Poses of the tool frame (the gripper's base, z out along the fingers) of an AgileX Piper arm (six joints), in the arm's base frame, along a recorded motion.
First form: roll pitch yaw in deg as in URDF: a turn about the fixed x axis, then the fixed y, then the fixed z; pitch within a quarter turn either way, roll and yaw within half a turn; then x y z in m.
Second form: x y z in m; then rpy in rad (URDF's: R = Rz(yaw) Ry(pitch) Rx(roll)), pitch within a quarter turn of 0, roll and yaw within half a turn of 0. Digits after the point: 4 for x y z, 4 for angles.
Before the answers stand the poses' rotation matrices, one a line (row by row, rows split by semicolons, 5 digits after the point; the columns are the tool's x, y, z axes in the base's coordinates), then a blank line. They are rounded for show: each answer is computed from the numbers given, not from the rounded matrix.
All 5 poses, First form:
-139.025 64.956 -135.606 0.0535 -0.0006 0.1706
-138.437 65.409 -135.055 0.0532 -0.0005 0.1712
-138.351 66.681 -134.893 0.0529 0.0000 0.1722
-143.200 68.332 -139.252 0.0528 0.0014 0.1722
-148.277 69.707 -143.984 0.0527 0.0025 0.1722
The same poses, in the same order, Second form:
-0.30248 -0.10369 0.94750; -0.29615 0.95509 0.00998; -0.90598 -0.27758 -0.31960
-0.29454 -0.10158 0.95023; -0.29397 0.95575 0.01105; -0.90930 -0.27608 -0.31137
-0.27939 -0.09863 0.95510; -0.28043 0.95972 0.01708; -0.91832 -0.26307 -0.29579
-0.27972 -0.10092 0.95476; -0.24101 0.97000 0.03192; -0.92934 -0.22118 -0.29565
-0.28053 -0.10126 0.95449; -0.20393 0.97800 0.04381; -0.93793 -0.18236 -0.29501

0.0535 -0.0006 0.1706 -2.4264 1.1337 -2.3668
0.0532 -0.0005 0.1712 -2.4162 1.1416 -2.3572
0.0529 0.0000 0.1722 -2.4147 1.1638 -2.3543
0.0528 0.0014 0.1722 -2.4993 1.1926 -2.4304
0.0527 0.0025 0.1722 -2.5879 1.2166 -2.5130

